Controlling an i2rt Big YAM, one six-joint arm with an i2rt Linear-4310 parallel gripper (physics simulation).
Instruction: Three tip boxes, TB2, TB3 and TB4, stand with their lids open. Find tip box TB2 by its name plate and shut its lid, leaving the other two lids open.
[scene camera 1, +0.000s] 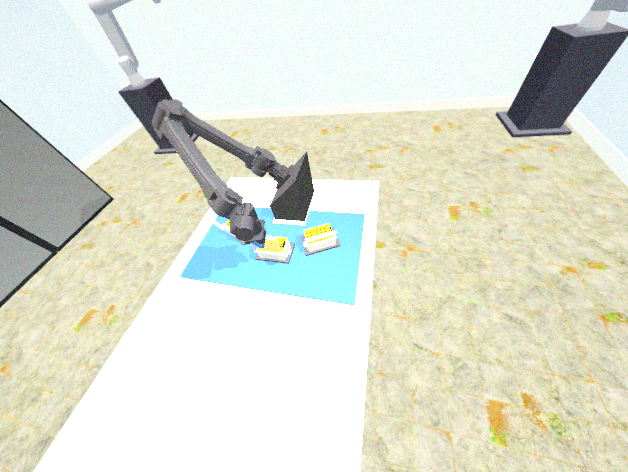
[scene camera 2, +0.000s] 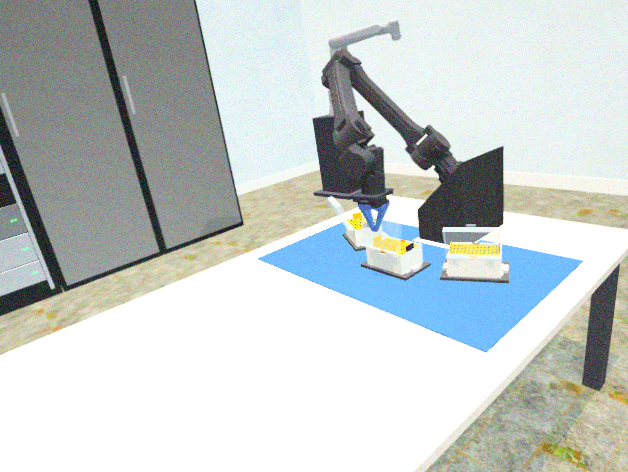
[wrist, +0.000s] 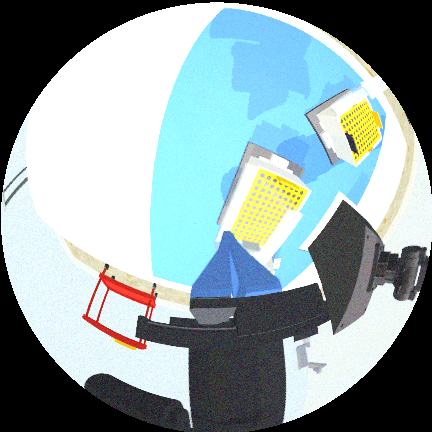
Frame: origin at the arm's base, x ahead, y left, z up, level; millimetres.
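Seen in the pictures: gripper, fingertip midpoint: (scene camera 1: 262, 247) (scene camera 2: 374, 231) (wrist: 226, 234); arm's base, link origin: (scene camera 1: 286, 178) (scene camera 2: 459, 181) (wrist: 374, 266).
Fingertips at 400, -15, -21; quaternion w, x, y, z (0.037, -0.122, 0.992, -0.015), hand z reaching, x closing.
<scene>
Pixels of each thing's top centre, then the offset from my fingertips to it, as dx, dy, dz. "spot": a spot on its surface instead. Level surfaces: height alone.
- blue mat, surface height: dz -121
- left box, top centre: (wrist: 369, 130) (scene camera 2: 361, 217) (scene camera 1: 237, 221) -172, -194, -46
- right box, surface spot: (scene camera 2: 474, 266) spot: -84, +220, -85
- left lid, surface spot: (scene camera 2: 335, 208) spot: -82, -213, +10
- right lid, surface spot: (scene camera 2: 469, 234) spot: -41, +232, +13
Three white tip boxes with yellow racks stand on a blue mat (scene camera 1: 314, 284) (scene camera 2: 456, 314) (wrist: 185, 175): a left box (scene camera 1: 228, 223) (scene camera 2: 361, 237) (wrist: 360, 127), a middle box (scene camera 1: 274, 255) (scene camera 2: 393, 259) (wrist: 272, 200) and a right box (scene camera 1: 320, 245) (scene camera 2: 474, 266). Their name plates are not readable, so which is TB2 cannot be told. The left lid (scene camera 2: 335, 208) leans outward, and the right lid (scene camera 2: 469, 234) stands raised. The middle lid is clear and hard to make out; its rack shows uncovered. My gripper (scene camera 1: 258, 245) (scene camera 2: 375, 229) (wrist: 226, 234) is shut and empty, near the middle box's left end in the second scene view. Contact is unclear.
A large black panel (scene camera 1: 299, 195) (scene camera 2: 467, 197) (wrist: 342, 255) on a second arm stands behind the boxes at the mat's rear. Grey cabinets (scene camera 2: 167, 126) stand to the left. A red frame (wrist: 127, 290) shows beyond the table edge in the wrist view.
</scene>
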